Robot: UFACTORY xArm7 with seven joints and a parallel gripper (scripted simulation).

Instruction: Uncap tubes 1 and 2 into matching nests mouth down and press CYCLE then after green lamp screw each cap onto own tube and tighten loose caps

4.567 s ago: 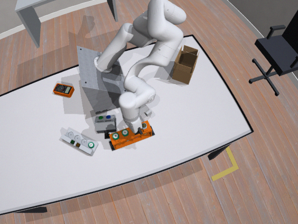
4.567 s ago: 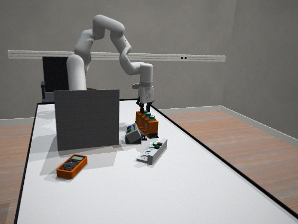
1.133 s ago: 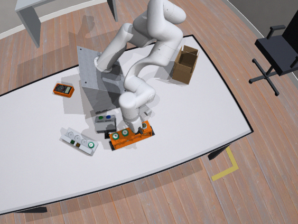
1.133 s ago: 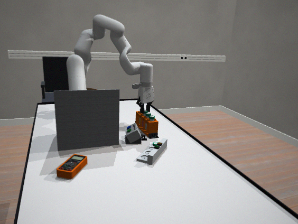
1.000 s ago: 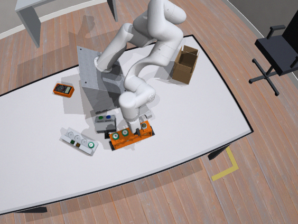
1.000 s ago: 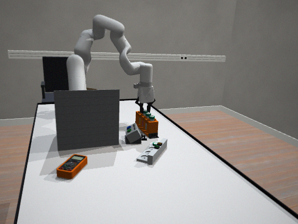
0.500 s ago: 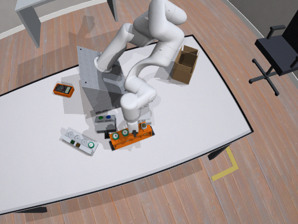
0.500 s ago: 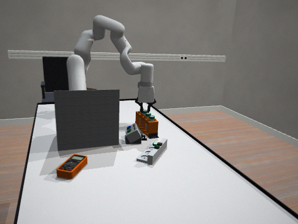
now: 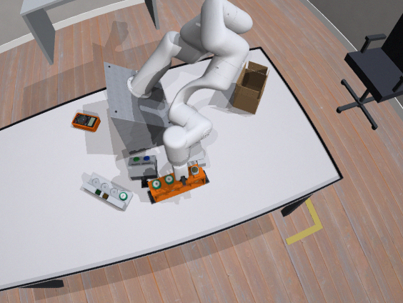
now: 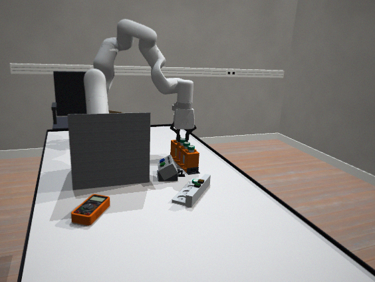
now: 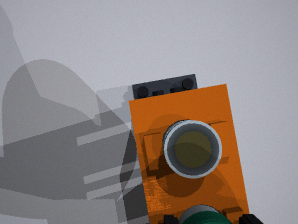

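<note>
Right now the blue key is 14 cm behind my hand, 12 cm to the right of it and 6 cm below it. Round my hand: orange multimeter (46 cm behind, 39 cm to the right, 11 cm below); then green key (16 cm to the right, 15 cm behind, 6 cm below); then grey key housing (14 cm to the right, 13 cm behind, 8 cm below).
</note>
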